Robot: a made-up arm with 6 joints.
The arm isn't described. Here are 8 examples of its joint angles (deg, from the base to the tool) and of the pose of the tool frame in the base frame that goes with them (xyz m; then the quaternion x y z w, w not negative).
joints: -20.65 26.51 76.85 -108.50 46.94 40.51
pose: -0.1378 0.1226 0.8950 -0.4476 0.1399 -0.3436 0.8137
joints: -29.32 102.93 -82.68 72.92 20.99 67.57
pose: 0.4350 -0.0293 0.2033 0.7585 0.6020 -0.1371 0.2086
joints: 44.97 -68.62 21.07 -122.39 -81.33 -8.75
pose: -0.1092 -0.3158 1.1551 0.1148 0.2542 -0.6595 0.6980
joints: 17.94 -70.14 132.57 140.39 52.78 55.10
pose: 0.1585 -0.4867 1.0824 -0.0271 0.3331 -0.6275 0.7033
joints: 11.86 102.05 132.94 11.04 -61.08 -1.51
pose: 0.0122 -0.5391 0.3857 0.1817 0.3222 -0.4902 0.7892
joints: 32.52 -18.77 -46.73 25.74 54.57 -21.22
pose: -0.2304 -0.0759 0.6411 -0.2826 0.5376 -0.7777 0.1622
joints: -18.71 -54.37 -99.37 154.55 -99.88 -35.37
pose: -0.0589 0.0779 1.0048 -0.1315 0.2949 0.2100 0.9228
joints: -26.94 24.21 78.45 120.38 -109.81 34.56
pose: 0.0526 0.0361 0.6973 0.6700 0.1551 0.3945 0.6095
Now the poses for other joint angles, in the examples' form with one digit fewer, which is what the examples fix.
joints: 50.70 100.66 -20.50 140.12 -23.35 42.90
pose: -0.058 0.398 0.487 0.007 -0.757 -0.498 0.423
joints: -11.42 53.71 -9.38 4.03 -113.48 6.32
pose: 0.019 0.524 0.250 -0.233 0.476 0.691 0.493
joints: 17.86 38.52 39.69 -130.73 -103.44 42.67
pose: -0.396 0.015 0.200 0.821 0.090 -0.424 0.372
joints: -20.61 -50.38 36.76 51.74 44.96 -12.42
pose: -0.211 0.135 1.005 0.111 -0.632 0.601 0.476
